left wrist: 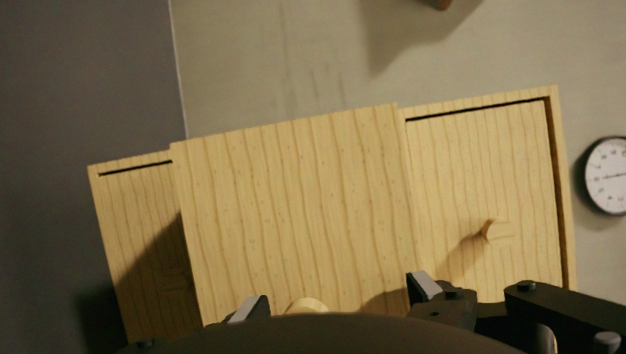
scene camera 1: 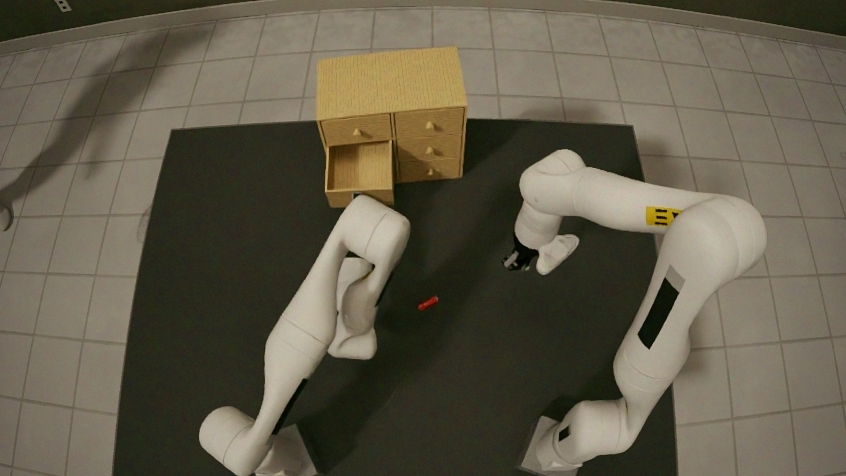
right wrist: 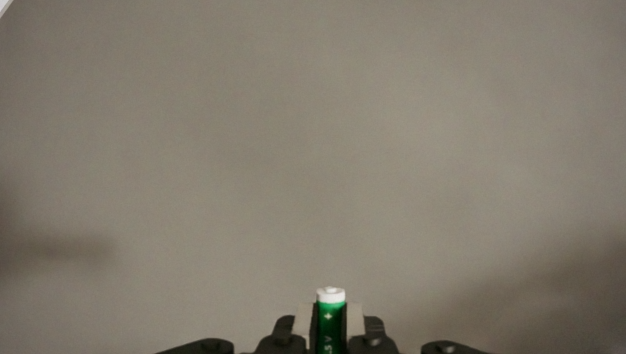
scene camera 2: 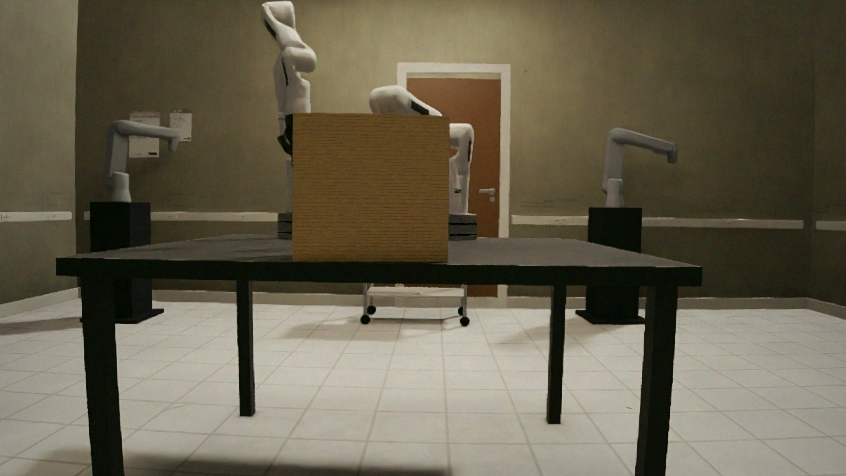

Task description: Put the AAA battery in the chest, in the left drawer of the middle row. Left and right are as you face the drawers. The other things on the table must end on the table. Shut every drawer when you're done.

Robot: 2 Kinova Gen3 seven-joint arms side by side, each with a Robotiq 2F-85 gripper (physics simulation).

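Places are measured from the left arm's base along level axes (x ahead, y left, z up), in metres.
Pixels of known places: left gripper, fingertip midpoint: [left wrist: 340, 310]; right gripper, fingertip midpoint: [scene camera 1: 522, 264] [right wrist: 330, 328]; left arm's base, link origin: [scene camera 1: 281, 458] [scene camera 2: 455, 213]; right arm's base, link origin: [scene camera 1: 557, 449].
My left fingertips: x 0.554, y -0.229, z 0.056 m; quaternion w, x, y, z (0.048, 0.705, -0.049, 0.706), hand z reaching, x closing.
For each thing: its top centre in the pictures, then the offset to it from my left fingertips. "spot": a spot on its surface instead. Level surfaces: height alone.
- wooden chest, top centre: [scene camera 1: 388, 80] [scene camera 2: 372, 120] dx +0.207, dy -0.097, dz +0.154 m
- drawer's round knob, surface spot: [left wrist: 306, 305] spot: dx -0.009, dy +0.008, dz -0.011 m
- green AAA battery, surface spot: [right wrist: 330, 330] spot: dx -0.234, dy -0.315, dz +0.085 m
- small red cylinder, top centre: [scene camera 1: 428, 302] dx -0.214, dy -0.126, dz -0.140 m
- dark table, surface height: dz -0.154 m
- upper left drawer, top centre: [left wrist: 511, 197] [scene camera 1: 353, 90] dx +0.198, dy -0.017, dz +0.142 m
The wooden chest [scene camera 1: 390, 82] [scene camera 2: 370, 189] stands at the table's back edge. Its left middle drawer [scene camera 1: 340, 198] [left wrist: 300, 200] is pulled out, and the part of its inside that shows holds no object. My left gripper [left wrist: 340, 310] is open, its fingers apart on either side of that drawer's round knob [left wrist: 306, 305]; in scene camera 1 the arm mostly hides it. My right gripper [scene camera 1: 515, 261] [scene camera 2: 285, 142] [right wrist: 330, 328] is shut on the green AAA battery [right wrist: 330, 330] with a white end, held above the table, right of and nearer the front than the chest.
A small red cylinder [scene camera 1: 427, 303] lies on the dark table [scene camera 1: 195, 236] between the two arms. The upper left drawer [scene camera 1: 337, 129] and the three right-column drawers are shut. My left forearm [scene camera 1: 301, 307] stretches across the table in front of the open drawer.
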